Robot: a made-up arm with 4 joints.
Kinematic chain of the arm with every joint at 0, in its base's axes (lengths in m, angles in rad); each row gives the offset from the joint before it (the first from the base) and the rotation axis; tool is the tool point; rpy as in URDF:
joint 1: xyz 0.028 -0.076 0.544 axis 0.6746 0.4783 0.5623
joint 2: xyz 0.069 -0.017 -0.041 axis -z
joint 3: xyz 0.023 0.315 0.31 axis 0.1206 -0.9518 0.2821
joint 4: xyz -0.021 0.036 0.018 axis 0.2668 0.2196 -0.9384
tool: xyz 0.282 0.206 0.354 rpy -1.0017 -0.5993 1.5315
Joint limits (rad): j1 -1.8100..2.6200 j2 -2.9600..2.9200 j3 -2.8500..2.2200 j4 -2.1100..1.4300
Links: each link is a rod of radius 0.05 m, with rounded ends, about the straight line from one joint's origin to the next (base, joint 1, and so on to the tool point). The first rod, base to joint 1, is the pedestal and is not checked.
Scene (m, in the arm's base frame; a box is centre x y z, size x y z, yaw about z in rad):
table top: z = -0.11
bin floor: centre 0.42 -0.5 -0.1 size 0.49 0.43 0.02 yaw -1
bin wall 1: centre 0.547 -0.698 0.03 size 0.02 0.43 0.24 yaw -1
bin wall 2: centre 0.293 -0.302 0.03 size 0.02 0.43 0.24 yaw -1
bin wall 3: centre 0.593 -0.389 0.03 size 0.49 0.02 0.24 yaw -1
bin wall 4: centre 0.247 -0.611 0.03 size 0.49 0.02 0.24 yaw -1
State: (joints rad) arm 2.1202 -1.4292 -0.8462 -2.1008
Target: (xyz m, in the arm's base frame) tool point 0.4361 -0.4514 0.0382
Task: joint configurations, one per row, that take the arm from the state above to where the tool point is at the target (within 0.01 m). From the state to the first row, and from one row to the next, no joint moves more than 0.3 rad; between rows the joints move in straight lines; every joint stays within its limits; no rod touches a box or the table.
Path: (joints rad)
1: 1.8227 -1.6446 -0.6197 -2.1031
2: 1.5253 -1.8599 -0.3933 -2.1054
3: 1.2278 -2.0753 -0.1668 -2.1077
4: 0.9303 -2.2906 0.0597 -2.1100
5: 0.7997 -2.4245 0.3340 -2.1100
6: 0.6691 -2.5585 0.6084 -2.1100
7: 0.5385 -2.6924 0.8827 -2.1100
8: 0.7933 -2.5412 0.7033 -2.1100
9: 1.0480 -2.3901 0.5238 -2.1100
10: 1.3028 -2.2390 0.3443 -2.1100
11: 1.5576 -2.0878 0.1649 -2.1100

